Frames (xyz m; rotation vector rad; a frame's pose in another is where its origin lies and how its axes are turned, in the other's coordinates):
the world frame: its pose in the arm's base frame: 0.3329 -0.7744 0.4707 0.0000 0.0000 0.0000
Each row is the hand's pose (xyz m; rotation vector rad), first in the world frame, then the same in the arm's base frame.
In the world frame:
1: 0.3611 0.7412 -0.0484 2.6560 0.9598 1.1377
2: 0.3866 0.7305 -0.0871 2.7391 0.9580 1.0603
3: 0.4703 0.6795 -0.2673 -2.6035 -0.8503 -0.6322
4: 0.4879 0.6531 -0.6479 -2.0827 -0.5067 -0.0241
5: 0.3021 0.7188 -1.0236 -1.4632 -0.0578 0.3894
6: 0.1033 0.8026 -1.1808 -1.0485 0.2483 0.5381
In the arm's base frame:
1: 0.6940 -0.0332 0.4223 2.6560 0.9598 1.1377
2: 0.7195 -0.0439 0.3836 2.7391 0.9580 1.0603
3: 0.8032 -0.0949 0.2034 -2.6035 -0.8503 -0.6322
4: 0.8208 -0.1213 -0.1772 -2.0827 -0.5067 -0.0241
5: 0.6350 -0.0556 -0.5529 -1.4632 -0.0578 0.3894
6: 0.4362 0.0282 -0.7101 -1.0485 0.2483 0.5381

